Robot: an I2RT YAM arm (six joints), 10 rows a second.
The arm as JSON. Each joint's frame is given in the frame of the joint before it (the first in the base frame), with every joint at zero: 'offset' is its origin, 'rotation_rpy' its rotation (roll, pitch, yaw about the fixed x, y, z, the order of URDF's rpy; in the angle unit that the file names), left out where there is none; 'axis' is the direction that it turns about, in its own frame. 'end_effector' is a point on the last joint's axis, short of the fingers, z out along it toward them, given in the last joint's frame.
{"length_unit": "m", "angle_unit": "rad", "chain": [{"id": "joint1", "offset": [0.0, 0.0, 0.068], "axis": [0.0, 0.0, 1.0]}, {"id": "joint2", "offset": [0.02, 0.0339, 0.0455], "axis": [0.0, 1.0, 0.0]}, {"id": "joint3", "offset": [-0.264, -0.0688, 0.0], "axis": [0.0, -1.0, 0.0]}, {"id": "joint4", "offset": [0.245, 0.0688, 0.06], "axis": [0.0, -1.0, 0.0]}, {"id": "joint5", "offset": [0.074, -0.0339, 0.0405], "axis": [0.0, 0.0, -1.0]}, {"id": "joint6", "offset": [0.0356, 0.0, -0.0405], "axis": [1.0, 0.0, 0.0]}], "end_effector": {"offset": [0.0, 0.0, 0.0], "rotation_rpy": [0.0, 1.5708, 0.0]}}
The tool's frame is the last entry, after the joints.
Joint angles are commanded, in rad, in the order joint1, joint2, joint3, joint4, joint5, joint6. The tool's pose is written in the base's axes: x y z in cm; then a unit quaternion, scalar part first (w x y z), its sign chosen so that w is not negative. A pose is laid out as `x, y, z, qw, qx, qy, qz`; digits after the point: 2 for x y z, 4 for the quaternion.
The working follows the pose.
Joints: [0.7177 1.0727 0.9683 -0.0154 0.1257 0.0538]
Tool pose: 19.30, 16.26, 36.65, 0.6312, -0.2039, 0.7195, 0.2056
Where each joint sits with the arm in this pose, in the base's axes (m; each line is computed from the numbers above, not from the rounded line before):
joint1: 0.0000 0.0000 0.0680
joint2: -0.0072 0.0387 0.1135
joint3: -0.0570 -0.0961 0.3454
joint4: 0.0860 0.1201 0.3796
joint5: 0.1673 0.1461 0.4109
joint6: 0.1930 0.1626 0.3665
the tool: 0.1930 0.1626 0.3665

